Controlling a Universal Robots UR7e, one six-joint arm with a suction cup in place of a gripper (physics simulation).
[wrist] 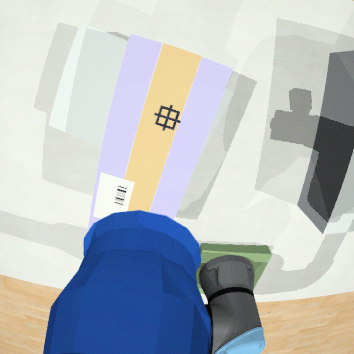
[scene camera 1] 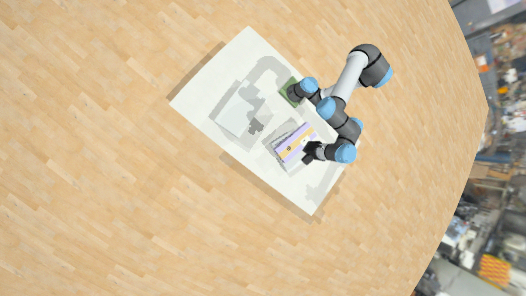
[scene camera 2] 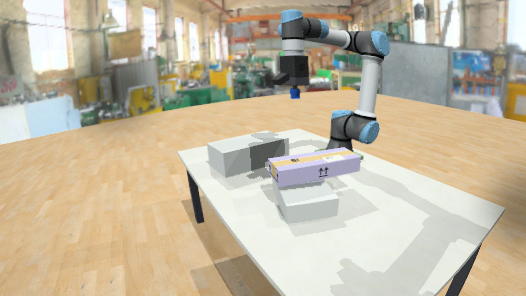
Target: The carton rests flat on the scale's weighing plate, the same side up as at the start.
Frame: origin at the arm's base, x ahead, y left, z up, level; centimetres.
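Seen in the pictures: end effector, tool point: (wrist: pixel 140 259) (scene camera 2: pixel 295 98); arm's base, origin of the base link: (wrist: pixel 225 273) (scene camera 1: pixel 294 93).
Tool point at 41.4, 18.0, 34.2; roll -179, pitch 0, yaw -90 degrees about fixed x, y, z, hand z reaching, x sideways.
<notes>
Offsets run from my tool point to a thing's top centre, as dx, dy, dz. Level surfaces: height alone.
The lilac carton with an orange tape band @(-7.1, +2.7, -22.3) (scene camera 1: pixel 295 142) (scene camera 2: pixel 320 169) (wrist: pixel 145 165) lies level on top of the pale grey scale @(+1.0, +5.1, -28.4) (scene camera 1: pixel 296 167) (scene camera 2: pixel 309 204) (wrist: pixel 92 95). Its taped, labelled face is up and the two arrows on its side point up. One end of the carton reaches out past the scale. The carton hides most of the weighing plate, so their contact shows only in part. My suction cup (scene camera 2: pixel 295 95) (wrist: pixel 142 225), blue, is off and holds nothing. It hangs well above the carton, apart from it. In scene camera 1 the arm's tool hides the cup.
A larger grey block @(-2.0, -42.9, -25.2) (scene camera 1: pixel 240 112) (scene camera 2: pixel 230 156) (wrist: pixel 336 95) stands on the white table @(dz -37.0) (scene camera 1: pixel 205 85) (scene camera 2: pixel 240 202) beside the scale. The arm's base stands on a green plate (scene camera 1: pixel 286 88) (wrist: pixel 235 249) at the table's edge. Shadows of the arm fall across the table.
</notes>
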